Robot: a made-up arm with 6 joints.
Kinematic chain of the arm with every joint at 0, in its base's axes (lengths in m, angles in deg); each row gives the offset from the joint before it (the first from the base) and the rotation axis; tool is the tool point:
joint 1: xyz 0 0 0.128 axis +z
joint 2: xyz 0 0 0 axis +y
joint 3: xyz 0 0 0.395 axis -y
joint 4: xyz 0 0 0 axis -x
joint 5: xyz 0.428 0 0 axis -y
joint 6: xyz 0 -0.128 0 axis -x
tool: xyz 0 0 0
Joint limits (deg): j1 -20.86..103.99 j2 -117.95..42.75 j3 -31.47..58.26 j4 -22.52..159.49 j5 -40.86..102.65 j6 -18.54..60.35
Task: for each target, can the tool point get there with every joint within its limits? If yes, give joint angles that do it. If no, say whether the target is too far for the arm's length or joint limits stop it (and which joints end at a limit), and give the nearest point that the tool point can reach.
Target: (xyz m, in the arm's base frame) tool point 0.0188 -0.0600 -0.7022
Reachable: no: joint limits stop it (at a limit: joint 1, joint 2, joint 3, joint 4) | nearest point 0.2731 -0.2306 -0.0071 | short by 0.760 m
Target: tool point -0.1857 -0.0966 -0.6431
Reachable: no: joint limits stop it (at a limit: joint 2, joint 3) | nearest point -0.6959 -0.3620 -0.1566 | short by 0.753 m
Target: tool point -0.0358 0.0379 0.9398
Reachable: yes | joints 28.05 -16.44 45.42 113.11 88.23 -9.94
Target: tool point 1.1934 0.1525 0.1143
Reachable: no: too far | nearest point 0.6874 0.0878 0.2800 | short by 0.536 m
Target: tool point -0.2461 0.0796 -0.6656
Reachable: no: joint limits stop it (at a limit: joint 2, joint 3) | nearest point -0.7464 0.2414 -0.1566 | short by 0.732 m
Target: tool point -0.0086 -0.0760 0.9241
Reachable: yes | joints 41.73 -23.12 38.77 66.52 77.79 -7.88
